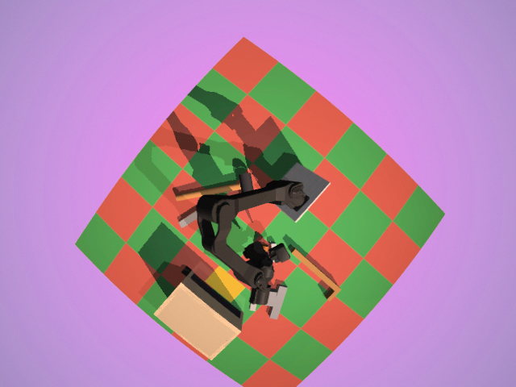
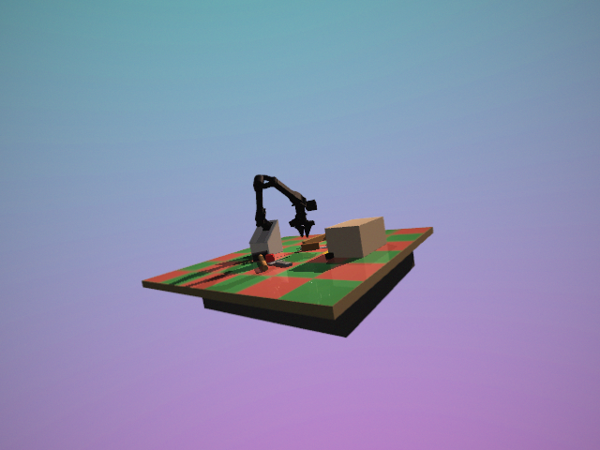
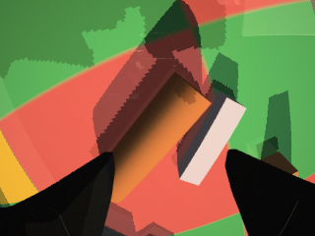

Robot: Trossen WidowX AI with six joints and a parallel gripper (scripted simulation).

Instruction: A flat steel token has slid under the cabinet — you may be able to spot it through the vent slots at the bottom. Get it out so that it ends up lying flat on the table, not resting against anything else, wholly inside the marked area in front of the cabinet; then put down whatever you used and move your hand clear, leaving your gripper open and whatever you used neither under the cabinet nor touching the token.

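My gripper tip is now 70 mm above the pale bar, 40 mm to the right of it and 30 mm past it. From my gripper tip the other things lie so: grey block 150 mm to the left, 130 mm ahead, 60 mm below; grey bar 210 mm to the left, 120 mm ahead, 70 mm below; red cube 270 mm to the right, 60 mm below, 40 mm behind.
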